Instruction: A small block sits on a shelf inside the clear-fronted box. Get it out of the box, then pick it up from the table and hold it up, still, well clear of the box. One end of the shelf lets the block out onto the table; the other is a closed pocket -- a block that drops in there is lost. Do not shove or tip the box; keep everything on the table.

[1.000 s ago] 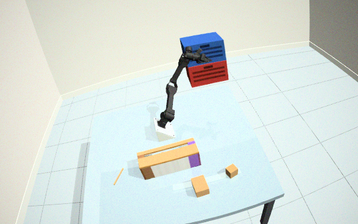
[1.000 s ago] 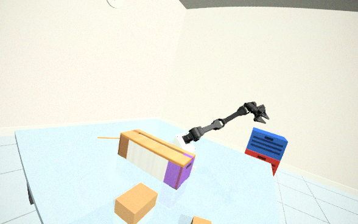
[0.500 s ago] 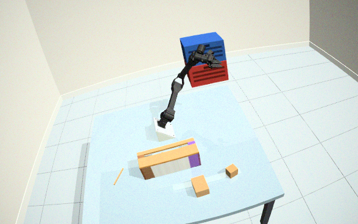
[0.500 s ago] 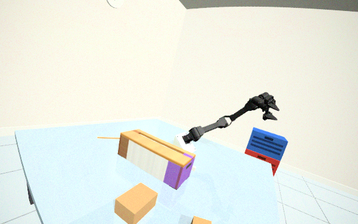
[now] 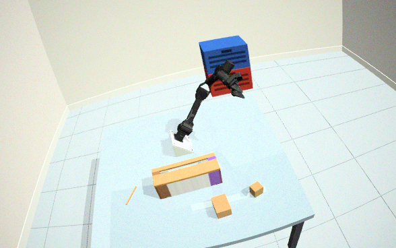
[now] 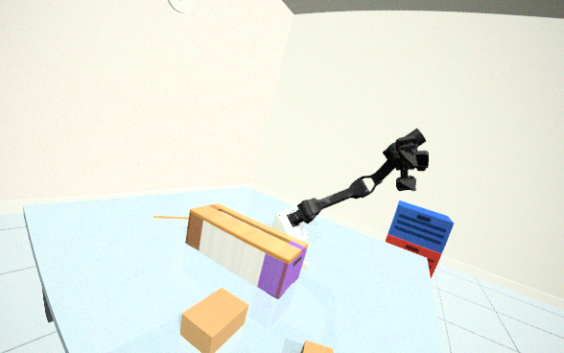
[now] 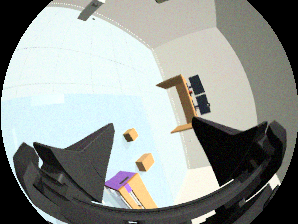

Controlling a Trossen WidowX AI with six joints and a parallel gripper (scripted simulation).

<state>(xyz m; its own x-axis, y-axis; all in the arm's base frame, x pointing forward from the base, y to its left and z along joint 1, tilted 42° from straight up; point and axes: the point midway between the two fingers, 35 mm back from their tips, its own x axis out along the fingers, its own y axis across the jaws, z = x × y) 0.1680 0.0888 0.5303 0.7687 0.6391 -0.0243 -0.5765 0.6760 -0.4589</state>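
My gripper tip is now 140 mm short of the clear-fronted box, 420 mm to the left of it and 350 mm above it. The rest, counted from my gripper tip: tan block: 160 mm ahead, 440 mm to the right, 320 mm below; thin tan stick: 200 mm ahead, 790 mm to the right, 410 mm below.
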